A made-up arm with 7 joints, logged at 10 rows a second.
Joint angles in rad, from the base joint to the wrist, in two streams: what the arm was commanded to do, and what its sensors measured. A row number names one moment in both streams.
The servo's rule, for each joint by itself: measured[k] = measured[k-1] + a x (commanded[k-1-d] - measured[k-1]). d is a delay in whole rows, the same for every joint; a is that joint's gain. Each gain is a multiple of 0.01, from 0.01 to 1. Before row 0 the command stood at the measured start. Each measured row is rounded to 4 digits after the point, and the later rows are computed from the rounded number. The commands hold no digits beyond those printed.
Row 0, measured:
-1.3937, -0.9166, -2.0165, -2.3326, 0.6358, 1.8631, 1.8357
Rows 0 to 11, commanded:
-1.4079, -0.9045, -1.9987, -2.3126, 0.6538, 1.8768, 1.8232
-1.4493, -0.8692, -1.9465, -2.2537, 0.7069, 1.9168, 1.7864
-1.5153, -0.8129, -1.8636, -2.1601, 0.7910, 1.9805, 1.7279
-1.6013, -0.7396, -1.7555, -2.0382, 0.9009, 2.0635, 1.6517
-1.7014, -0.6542, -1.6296, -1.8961, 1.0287, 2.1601, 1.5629
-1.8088, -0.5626, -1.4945, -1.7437, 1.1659, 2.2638, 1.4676
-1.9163, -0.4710, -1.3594, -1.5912, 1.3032, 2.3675, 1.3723
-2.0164, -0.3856, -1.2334, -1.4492, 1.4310, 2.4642, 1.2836
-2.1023, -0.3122, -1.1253, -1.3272, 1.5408, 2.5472, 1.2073
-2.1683, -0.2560, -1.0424, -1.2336, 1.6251, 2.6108, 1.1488
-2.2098, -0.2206, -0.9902, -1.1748, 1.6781, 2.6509, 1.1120
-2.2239, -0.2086, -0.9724, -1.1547, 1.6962, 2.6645, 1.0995
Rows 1 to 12, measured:
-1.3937, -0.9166, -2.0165, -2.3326, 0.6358, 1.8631, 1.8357
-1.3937, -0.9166, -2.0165, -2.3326, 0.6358, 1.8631, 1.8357
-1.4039, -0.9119, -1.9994, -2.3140, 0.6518, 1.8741, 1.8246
-1.4366, -0.8952, -1.9486, -2.2579, 0.7008, 1.9083, 1.7906
-1.4933, -0.8631, -1.8670, -2.1669, 0.7811, 1.9661, 1.7348
-1.5711, -0.8149, -1.7600, -2.0472, 0.8877, 2.0440, 1.6608
-1.6649, -0.7522, -1.6348, -1.9067, 1.0132, 2.1369, 1.5737
-1.7685, -0.6783, -1.5001, -1.7551, 1.1491, 2.2384, 1.4793
-1.8749, -0.5975, -1.3650, -1.6027, 1.2862, 2.3417, 1.3841
-1.9768, -0.5149, -1.2387, -1.4599, 1.4151, 2.4397, 1.2947
-2.0672, -0.4358, -1.1298, -1.3365, 1.5270, 2.5257, 1.2169
-2.1400, -0.3657, -1.0459, -1.2408, 1.6143, 2.5938, 1.1563
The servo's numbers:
d 2
a 0.72 0.39 0.96 0.93 0.89 0.80 0.89

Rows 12 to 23, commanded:
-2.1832, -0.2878, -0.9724, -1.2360, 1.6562, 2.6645, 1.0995
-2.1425, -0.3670, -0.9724, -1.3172, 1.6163, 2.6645, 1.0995
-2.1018, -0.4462, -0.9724, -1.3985, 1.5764, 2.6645, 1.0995
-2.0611, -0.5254, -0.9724, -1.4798, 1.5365, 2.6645, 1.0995
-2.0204, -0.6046, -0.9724, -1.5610, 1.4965, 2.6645, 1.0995
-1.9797, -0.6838, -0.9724, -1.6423, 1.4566, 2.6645, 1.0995
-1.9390, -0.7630, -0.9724, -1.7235, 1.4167, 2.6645, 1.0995
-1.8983, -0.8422, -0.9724, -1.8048, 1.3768, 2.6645, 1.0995
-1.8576, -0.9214, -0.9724, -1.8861, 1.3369, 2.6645, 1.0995
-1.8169, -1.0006, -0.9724, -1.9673, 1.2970, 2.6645, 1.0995
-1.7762, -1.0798, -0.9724, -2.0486, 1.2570, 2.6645, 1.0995
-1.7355, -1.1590, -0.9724, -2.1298, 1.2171, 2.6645, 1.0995
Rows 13 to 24, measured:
-2.1903, -0.3091, -0.9924, -1.1794, 1.6711, 2.6395, 1.1169
-2.2145, -0.2699, -0.9732, -1.1564, 1.6934, 2.6595, 1.1014
-2.1920, -0.2769, -0.9724, -1.2304, 1.6603, 2.6635, 1.0997
-2.1564, -0.3120, -0.9724, -1.3111, 1.6211, 2.6643, 1.0995
-2.1171, -0.3643, -0.9724, -1.3924, 1.5813, 2.6645, 1.0995
-2.0768, -0.4271, -0.9724, -1.4737, 1.5414, 2.6645, 1.0995
-2.0362, -0.4963, -0.9724, -1.5549, 1.5014, 2.6645, 1.0995
-1.9955, -0.5694, -0.9724, -1.6362, 1.4615, 2.6645, 1.0995
-1.9548, -0.6449, -0.9724, -1.7174, 1.4216, 2.6645, 1.0995
-1.9141, -0.7218, -0.9724, -1.7987, 1.3817, 2.6645, 1.0995
-1.8734, -0.7996, -0.9724, -1.8800, 1.3418, 2.6645, 1.0995
-1.8327, -0.8780, -0.9724, -1.9612, 1.3019, 2.6645, 1.0995

